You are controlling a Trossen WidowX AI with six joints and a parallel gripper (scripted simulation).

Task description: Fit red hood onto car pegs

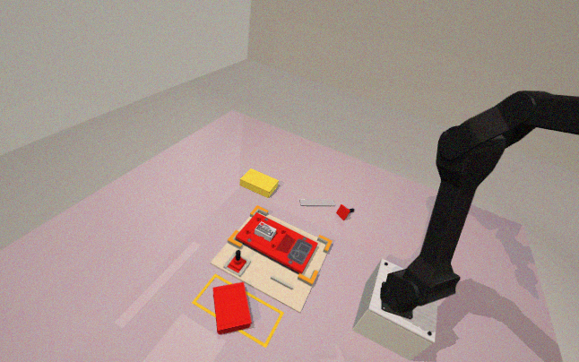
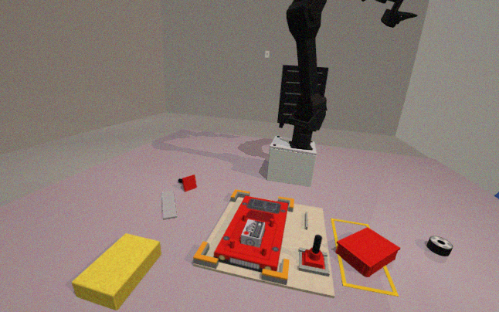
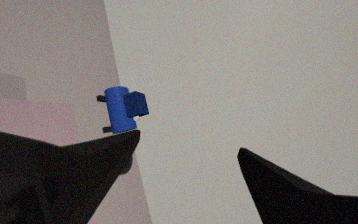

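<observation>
The red hood lies 560 mm below my gripper tip, 480 mm ahead of it and 290 mm to the right of it. Also, from my gripper tip: black-knobbed stand 540 mm below, 510 mm ahead, 400 mm to the right; then grey engine block 550 mm below, 500 mm to the right, 470 mm ahead; then black wheel 570 mm below, 450 mm ahead, 120 mm to the right.
</observation>
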